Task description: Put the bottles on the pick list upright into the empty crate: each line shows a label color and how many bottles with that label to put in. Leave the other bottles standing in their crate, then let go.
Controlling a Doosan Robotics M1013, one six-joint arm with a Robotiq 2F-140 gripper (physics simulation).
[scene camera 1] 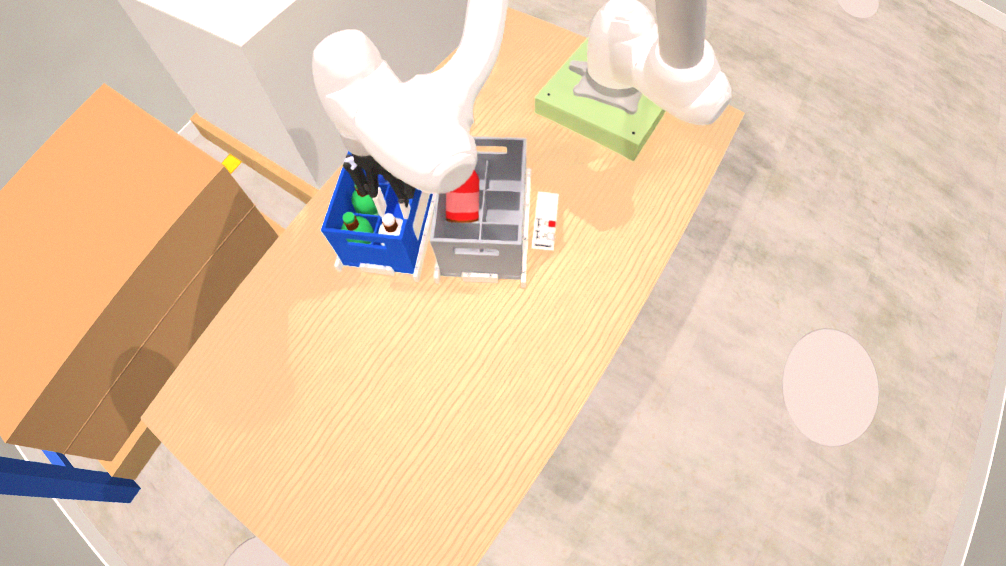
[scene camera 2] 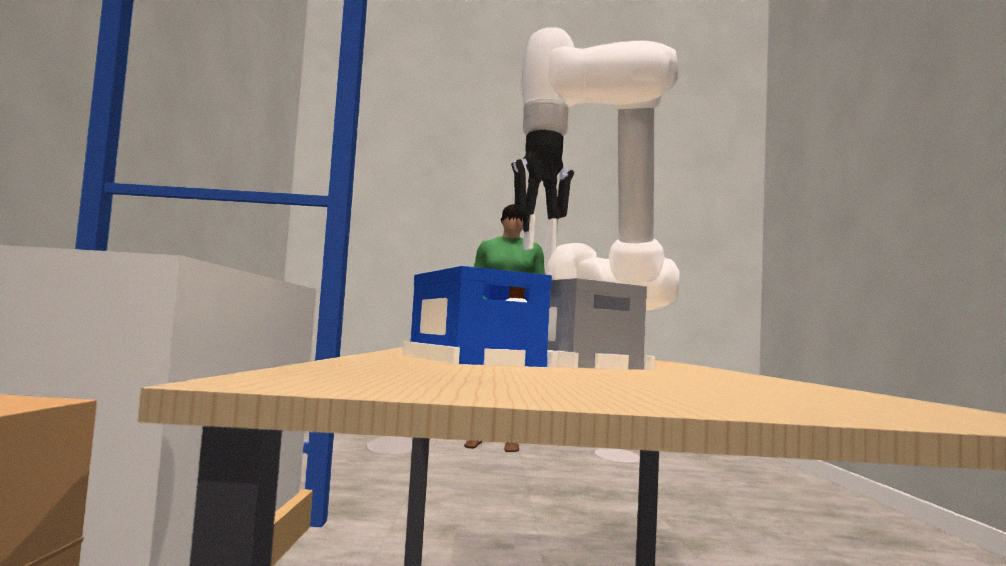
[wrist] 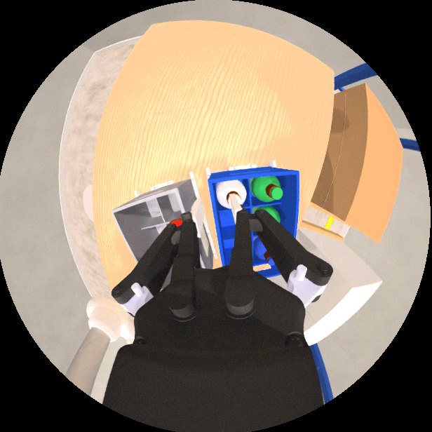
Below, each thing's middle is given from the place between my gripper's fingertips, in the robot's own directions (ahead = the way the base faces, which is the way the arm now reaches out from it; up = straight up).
Labels:
Right now my hand is 15 cm past the red bottle (scene camera 1: 462,205), 10 cm above it and 6 cm to the right of it. Also, from my hand: pick list (scene camera 1: 547,203): 24 cm to the left, 23 cm behind, 22 cm below.

